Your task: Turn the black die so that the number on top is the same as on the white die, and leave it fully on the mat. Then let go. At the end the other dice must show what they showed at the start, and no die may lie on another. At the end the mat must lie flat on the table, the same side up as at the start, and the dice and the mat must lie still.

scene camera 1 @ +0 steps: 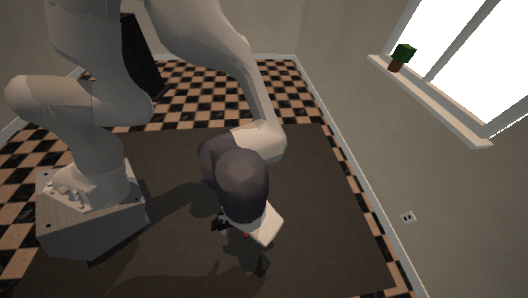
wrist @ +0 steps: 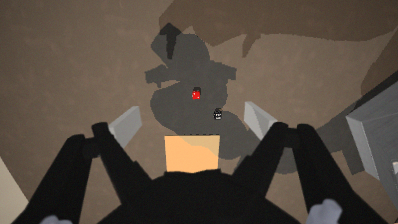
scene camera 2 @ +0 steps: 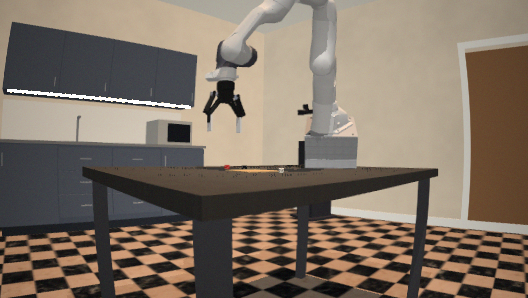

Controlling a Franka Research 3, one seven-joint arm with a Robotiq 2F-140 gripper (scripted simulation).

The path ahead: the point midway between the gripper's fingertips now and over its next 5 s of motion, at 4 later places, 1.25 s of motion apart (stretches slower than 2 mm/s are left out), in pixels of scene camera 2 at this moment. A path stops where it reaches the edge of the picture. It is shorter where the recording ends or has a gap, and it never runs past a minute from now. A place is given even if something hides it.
My gripper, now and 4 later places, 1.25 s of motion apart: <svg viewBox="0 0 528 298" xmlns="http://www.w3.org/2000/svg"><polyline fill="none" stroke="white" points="224,132 227,155 237,156 255,156 274,151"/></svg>
